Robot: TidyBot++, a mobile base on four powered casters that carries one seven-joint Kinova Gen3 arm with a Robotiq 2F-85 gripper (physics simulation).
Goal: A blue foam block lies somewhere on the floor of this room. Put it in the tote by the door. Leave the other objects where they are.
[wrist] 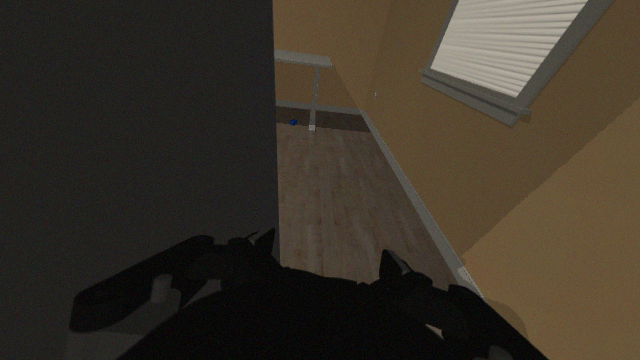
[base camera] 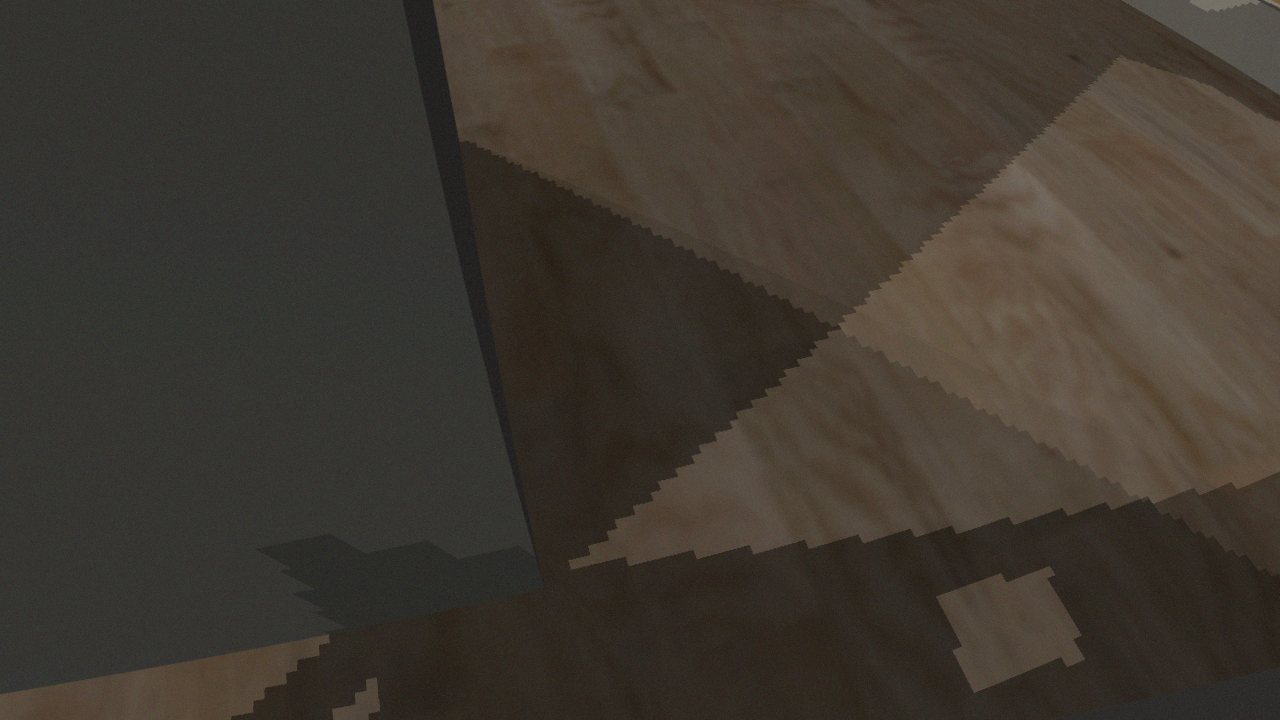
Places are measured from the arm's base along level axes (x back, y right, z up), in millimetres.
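Pixels of known places: gripper, between the fingertips: (wrist: 326, 250).
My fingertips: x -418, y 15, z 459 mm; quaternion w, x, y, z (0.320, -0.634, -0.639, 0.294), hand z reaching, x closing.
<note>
Behind a point stands the place of what it marks.
A small blue object (wrist: 293, 122) {x -2585, y -565, z -362 mm}, which looks like the foam block, lies far off on the shaded floor near the back wall in the wrist view, just left of a white leg. It is too small to tell its shape. My gripper (wrist: 326, 250) {x -418, y 15, z 459 mm} is open and empty at the bottom of the wrist view, high above the floor and far from the blue object. The tote and the door do not show in either view.
A large dark grey panel (base camera: 223, 295) {x -258, y -112, z -182 mm} (wrist: 135, 120) {x -392, y -67, z 560 mm} stands close on the left. A white table or desk (wrist: 302, 59) {x -2584, y -490, z 323 mm} with a thin leg stands at the far end. A tan wall (wrist: 450, 165) {x -1414, y 719, z 36 mm} with a blinds-covered window (wrist: 500, 45) {x -1556, y 686, z 626 mm} runs along the right.
</note>
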